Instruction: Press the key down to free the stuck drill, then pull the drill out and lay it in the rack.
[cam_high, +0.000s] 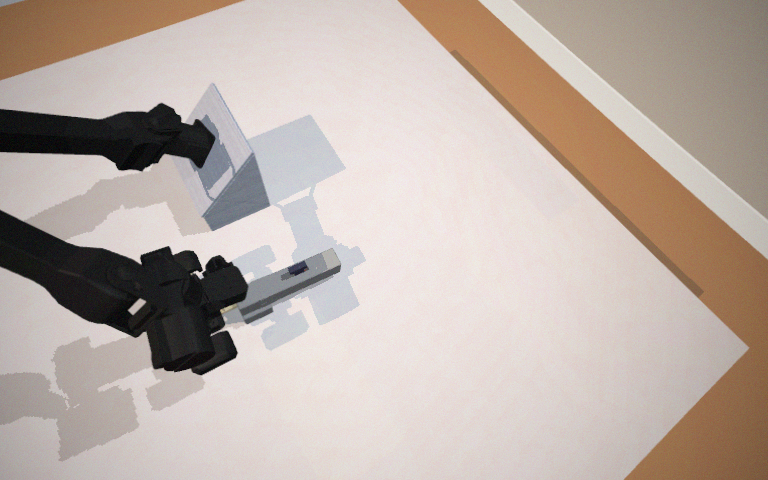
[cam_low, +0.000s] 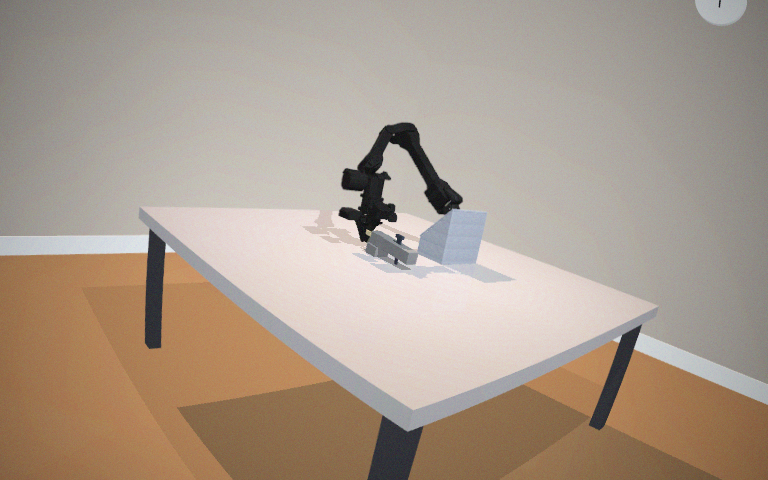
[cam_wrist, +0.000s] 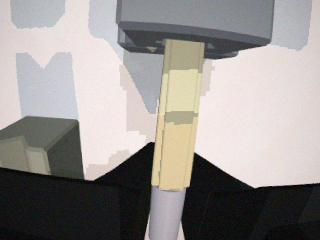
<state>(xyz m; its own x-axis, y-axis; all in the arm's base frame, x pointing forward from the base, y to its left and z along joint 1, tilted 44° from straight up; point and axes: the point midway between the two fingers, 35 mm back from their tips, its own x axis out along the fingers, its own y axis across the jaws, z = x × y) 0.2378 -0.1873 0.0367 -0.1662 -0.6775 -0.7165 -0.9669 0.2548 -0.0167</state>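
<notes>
Now: gripper tip 40 mm to the right of the pale grey drill, 30 mm below it and 10 mm short of it. Round my gripper tip: grey block: 140 mm to the left, 30 mm ahead, 20 mm above; then dark blue key: 160 mm to the left, 30 mm ahead, 30 mm above; then olive-grey rack: 80 mm behind, 10 mm to the right.
</notes>
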